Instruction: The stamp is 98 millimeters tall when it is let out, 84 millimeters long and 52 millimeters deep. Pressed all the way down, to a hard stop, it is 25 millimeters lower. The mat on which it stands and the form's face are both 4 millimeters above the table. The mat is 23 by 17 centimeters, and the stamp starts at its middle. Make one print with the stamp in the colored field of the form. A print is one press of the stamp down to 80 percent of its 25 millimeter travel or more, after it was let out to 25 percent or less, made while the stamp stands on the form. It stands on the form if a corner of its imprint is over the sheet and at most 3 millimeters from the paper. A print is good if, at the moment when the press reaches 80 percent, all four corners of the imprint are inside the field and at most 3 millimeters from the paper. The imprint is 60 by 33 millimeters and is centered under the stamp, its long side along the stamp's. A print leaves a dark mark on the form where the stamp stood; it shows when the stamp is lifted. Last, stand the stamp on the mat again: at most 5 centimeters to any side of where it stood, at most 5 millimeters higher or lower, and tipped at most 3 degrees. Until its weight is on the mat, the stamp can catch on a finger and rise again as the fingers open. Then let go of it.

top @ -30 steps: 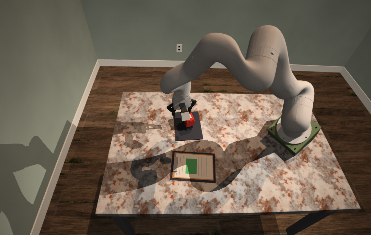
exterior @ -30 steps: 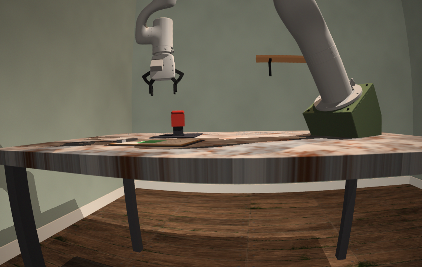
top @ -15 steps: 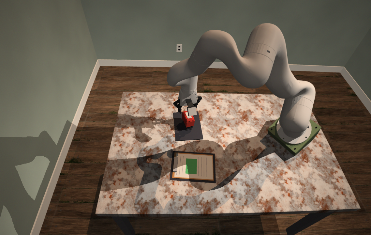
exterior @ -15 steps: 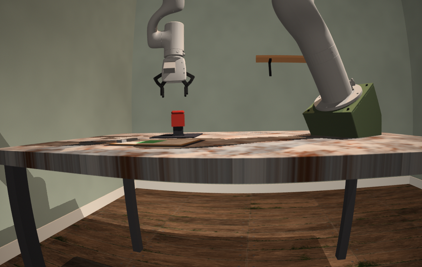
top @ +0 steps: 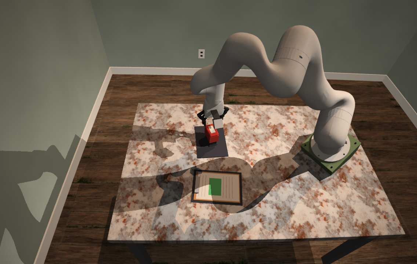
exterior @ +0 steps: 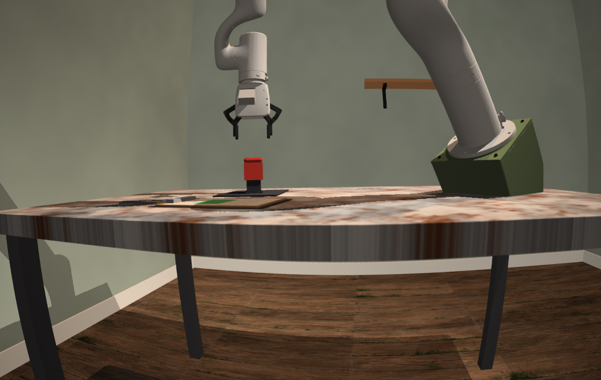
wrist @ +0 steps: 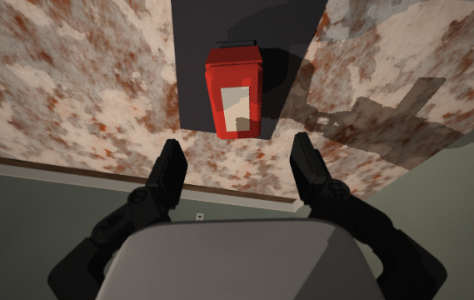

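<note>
My hand is 120 mm above the red stamp. Round my hand: form 280 mm to the left, 160 mm below, 70 mm behind; then black base 150 mm below; then dark mat 170 mm below.
</note>
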